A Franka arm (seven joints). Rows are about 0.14 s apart.
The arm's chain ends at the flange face. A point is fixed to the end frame.
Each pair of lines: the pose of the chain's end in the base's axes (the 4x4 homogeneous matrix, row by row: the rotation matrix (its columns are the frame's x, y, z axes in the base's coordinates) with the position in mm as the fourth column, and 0 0 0 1 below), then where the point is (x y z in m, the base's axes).
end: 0.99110, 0.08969, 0.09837, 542.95; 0.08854, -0.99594, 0.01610, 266.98; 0.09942, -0.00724, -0.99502, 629.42; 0, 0, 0, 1
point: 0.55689 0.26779 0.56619
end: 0.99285, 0.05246, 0.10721, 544.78; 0.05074, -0.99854, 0.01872, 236.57; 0.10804, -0.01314, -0.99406, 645.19; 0, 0, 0, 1
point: 0.55927 0.23726 0.58208
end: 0.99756, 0.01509, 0.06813, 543.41; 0.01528, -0.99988, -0.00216, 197.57; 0.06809, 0.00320, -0.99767, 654.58; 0, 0, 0, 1
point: 0.55539 0.19665 0.59095
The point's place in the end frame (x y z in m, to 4 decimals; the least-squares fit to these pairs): 0.0076 0.0009 0.0643
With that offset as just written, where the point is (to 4 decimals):
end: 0.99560, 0.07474, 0.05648, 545.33; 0.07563, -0.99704, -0.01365, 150.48; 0.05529, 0.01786, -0.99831, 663.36; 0, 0, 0, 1
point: 0.5566 0.1493 0.5996
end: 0.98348, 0.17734, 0.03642, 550.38; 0.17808, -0.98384, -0.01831, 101.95; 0.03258, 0.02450, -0.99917, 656.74; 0, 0, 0, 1
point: 0.5604 0.1012 0.5928
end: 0.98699, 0.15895, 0.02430, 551.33; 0.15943, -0.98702, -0.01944, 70.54; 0.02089, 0.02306, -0.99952, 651.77; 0, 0, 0, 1
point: 0.5605 0.0696 0.5877
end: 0.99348, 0.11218, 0.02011, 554.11; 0.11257, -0.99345, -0.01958, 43.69; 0.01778, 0.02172, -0.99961, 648.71; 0, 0, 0, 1
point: 0.5631 0.0424 0.5846
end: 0.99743, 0.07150, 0.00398, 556.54; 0.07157, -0.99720, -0.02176, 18.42; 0.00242, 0.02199, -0.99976, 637.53; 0, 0, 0, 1
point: 0.5644 0.0167 0.5733
